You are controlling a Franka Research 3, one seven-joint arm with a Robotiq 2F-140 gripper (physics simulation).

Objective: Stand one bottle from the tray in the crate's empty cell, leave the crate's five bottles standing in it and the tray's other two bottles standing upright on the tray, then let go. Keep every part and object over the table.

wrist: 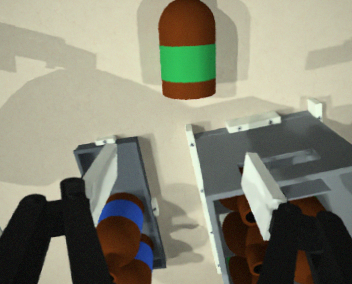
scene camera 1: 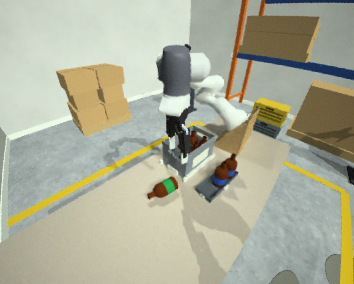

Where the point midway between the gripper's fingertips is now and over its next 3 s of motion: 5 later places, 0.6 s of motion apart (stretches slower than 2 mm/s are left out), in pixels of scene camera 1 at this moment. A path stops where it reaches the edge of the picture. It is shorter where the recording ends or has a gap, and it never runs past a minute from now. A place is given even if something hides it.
My gripper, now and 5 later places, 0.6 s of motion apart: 177,155; 172,158; 154,162; 151,167; 152,181; 152,184
